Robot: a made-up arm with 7 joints.
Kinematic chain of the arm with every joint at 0, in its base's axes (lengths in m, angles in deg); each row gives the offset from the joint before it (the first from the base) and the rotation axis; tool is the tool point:
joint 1: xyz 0 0.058 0 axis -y
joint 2: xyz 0 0.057 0 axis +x
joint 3: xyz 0 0 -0.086 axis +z
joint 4: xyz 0 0 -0.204 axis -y
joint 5: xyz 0 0 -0.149 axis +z
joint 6: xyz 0 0 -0.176 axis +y
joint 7: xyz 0 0 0 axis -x
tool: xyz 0 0 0
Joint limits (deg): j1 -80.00..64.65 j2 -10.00..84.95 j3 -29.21..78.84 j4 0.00..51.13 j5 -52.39..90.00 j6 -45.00..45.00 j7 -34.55..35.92
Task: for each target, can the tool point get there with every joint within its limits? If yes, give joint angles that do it. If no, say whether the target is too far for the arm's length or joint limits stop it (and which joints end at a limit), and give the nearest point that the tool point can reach.
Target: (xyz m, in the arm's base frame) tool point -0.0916 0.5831 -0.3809
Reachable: yes | joints -22.39 45.63 40.02 14.04 20.51 37.69 -17.21
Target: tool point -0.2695 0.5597 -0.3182
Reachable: yes | joints -48.29 41.19 47.14 15.27 -31.06 -12.99 -12.01
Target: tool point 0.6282 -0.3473 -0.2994
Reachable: no: too far | nearest point 0.4900 -0.0800 -0.2335 | short by 0.308 m
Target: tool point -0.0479 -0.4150 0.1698
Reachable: no: joint limits stop it (at a limit: joint 1, joint 2, joint 3, joint 4) | nearest point 0.5148 -0.0924 0.0005 | short by 0.670 m
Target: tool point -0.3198 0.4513 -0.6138
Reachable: no: too far | nearest point -0.2556 0.3838 -0.4906 | short by 0.154 m
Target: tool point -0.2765 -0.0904 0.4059
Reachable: no: joint limits stop it (at a limit: joint 1, joint 2, joint 4) | nearest point -0.5965 0.0082 -0.1052 | short by 0.611 m
